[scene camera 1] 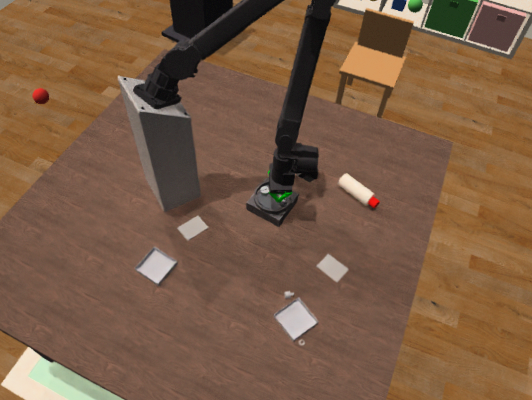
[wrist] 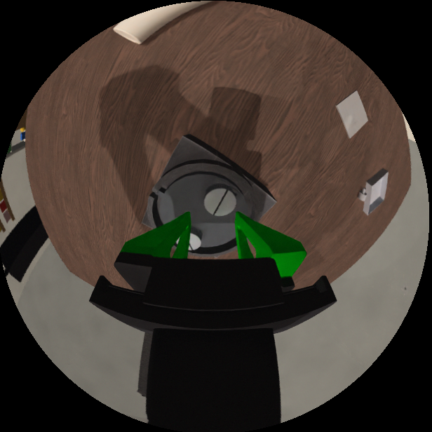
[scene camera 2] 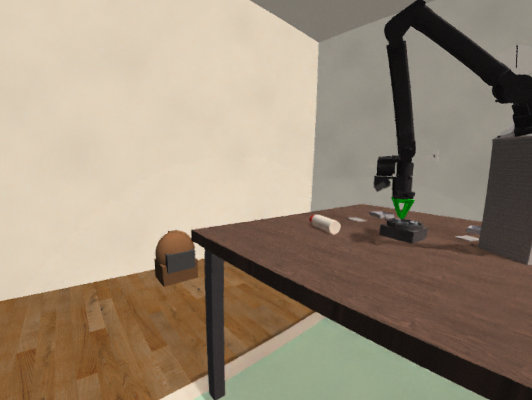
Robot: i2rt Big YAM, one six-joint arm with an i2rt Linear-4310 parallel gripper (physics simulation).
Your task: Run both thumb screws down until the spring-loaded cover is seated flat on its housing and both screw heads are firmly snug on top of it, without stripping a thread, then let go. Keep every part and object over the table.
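Places are measured from the arm's base along level axes (x ahead, y right, z down), in metres.
Pixels of known places: gripper, fingertip midpoint: [scene camera 1: 278, 195] [scene camera 2: 400, 217]; arm's base, origin of the base link: [scene camera 1: 156, 96].
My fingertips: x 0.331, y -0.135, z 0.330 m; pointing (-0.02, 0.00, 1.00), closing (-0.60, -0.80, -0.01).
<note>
For each thing: its middle in the pictures, then the offset to it from my fingertips. "spot": a spot on its surface instead.
- dark square housing, body centre: [scene camera 1: 272, 200] [scene camera 2: 403, 229] dx -0.019, dy +0.000, dz +0.040 m
- screw head, surface spot: [scene camera 1: 265, 190] spot: dx -0.047, dy +0.003, dz +0.006 m
- white bottle, body centre: [scene camera 1: 359, 191] [scene camera 2: 323, 223] dx +0.196, dy -0.208, dz +0.043 m
The dark square housing [scene camera 1: 264, 213] [scene camera 2: 401, 234] [wrist: 186, 148] stands on the table with the round dark cover [wrist: 196, 192] in its ring. One slotted pale screw head [wrist: 220, 201] lies just beyond and between the fingertips in the wrist view. The other screw head [wrist: 192, 242] [scene camera 1: 265, 190] is partly hidden behind the left finger in the wrist view. My gripper [scene camera 1: 281, 198] [scene camera 2: 402, 217] [wrist: 212, 216] is open, its green fingers partly apart, pointing down just over the cover with nothing between them. Whether the cover is flat and the heads touch it, I cannot tell.
A white bottle [scene camera 1: 356, 189] [scene camera 2: 325, 224] with a red cap lies beside the housing. Two trays [scene camera 1: 156, 266] [scene camera 1: 296, 319], two pale flat squares [scene camera 1: 193, 228] [scene camera 1: 332, 268] and small parts [scene camera 1: 289, 294] [scene camera 1: 301, 342] lie on the table. The grey pedestal [scene camera 1: 167, 155] carries the arm.
</note>
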